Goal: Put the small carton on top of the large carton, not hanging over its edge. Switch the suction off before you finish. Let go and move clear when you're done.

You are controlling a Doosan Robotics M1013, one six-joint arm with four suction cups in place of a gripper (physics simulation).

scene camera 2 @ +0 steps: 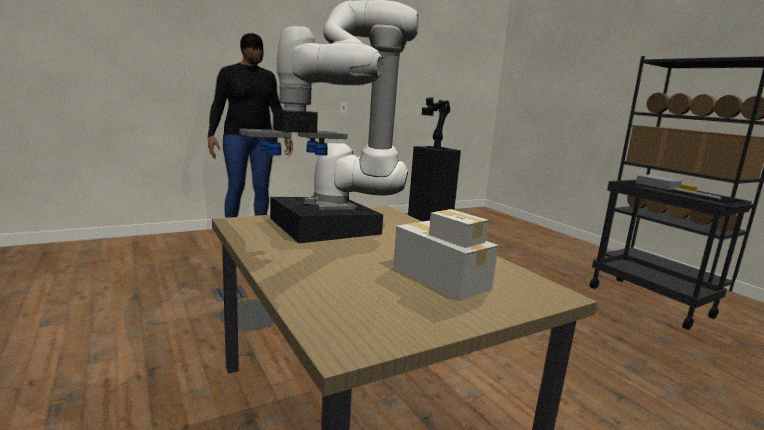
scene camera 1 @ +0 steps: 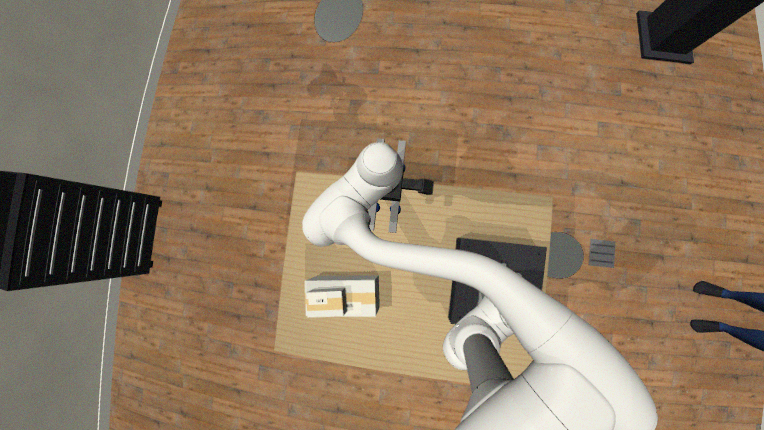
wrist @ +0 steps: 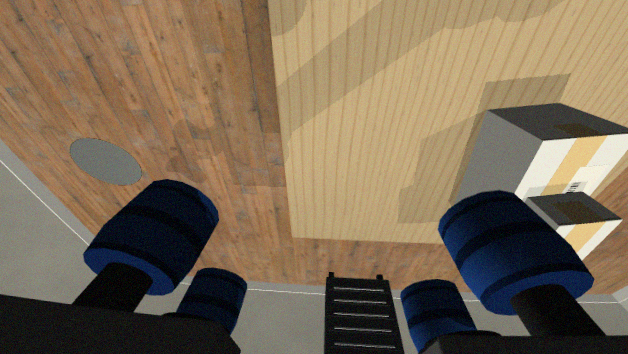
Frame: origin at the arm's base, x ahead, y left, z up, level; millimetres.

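Where they show: end effector, tool point: [scene camera 2: 294, 153] [wrist: 324, 259]; arm's base, origin of the base link: [scene camera 2: 330, 205].
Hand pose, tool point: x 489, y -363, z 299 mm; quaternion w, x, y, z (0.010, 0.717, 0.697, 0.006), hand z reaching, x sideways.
Note:
Things, the pixels of their centre, and the offset from my tool point. Level surfaces: height alone.
- small white carton, body centre: [wrist: 552, 233] [scene camera 2: 458, 227] [scene camera 1: 326, 302] dx +232, dy +459, dz -206 mm
- large white carton, body centre: [wrist: 518, 182] [scene camera 2: 442, 256] [scene camera 1: 343, 294] dx +189, dy +446, dz -318 mm
- wooden table, its level: dz -394 mm
The small white carton [scene camera 1: 325, 302] [scene camera 2: 458, 228] [wrist: 575, 210] with a tan tape strip rests upright on the large white carton [scene camera 1: 364, 300] [scene camera 2: 435, 261] [wrist: 500, 155]. In scene camera 1 it sits toward the left end of the large carton's top; no overhang shows in either scene view. The large carton stands on the wooden table. My suction gripper [scene camera 1: 389, 189] [scene camera 2: 294, 147] [wrist: 328, 275] has blue cups that face down with nothing on them. It is high above the table's edge and well apart from both cartons. In the wrist view one cup covers part of the small carton.
The wooden table [scene camera 1: 342, 341] [scene camera 2: 342, 315] [wrist: 360, 165] carries the robot's black base block [scene camera 1: 502, 255] [scene camera 2: 336, 227]. A black shelf rack [scene camera 1: 80, 232] [wrist: 362, 320] stands beyond the table's left end. A person [scene camera 2: 248, 98] stands behind the robot, and a wheeled cart [scene camera 2: 676, 194] stands at the right.

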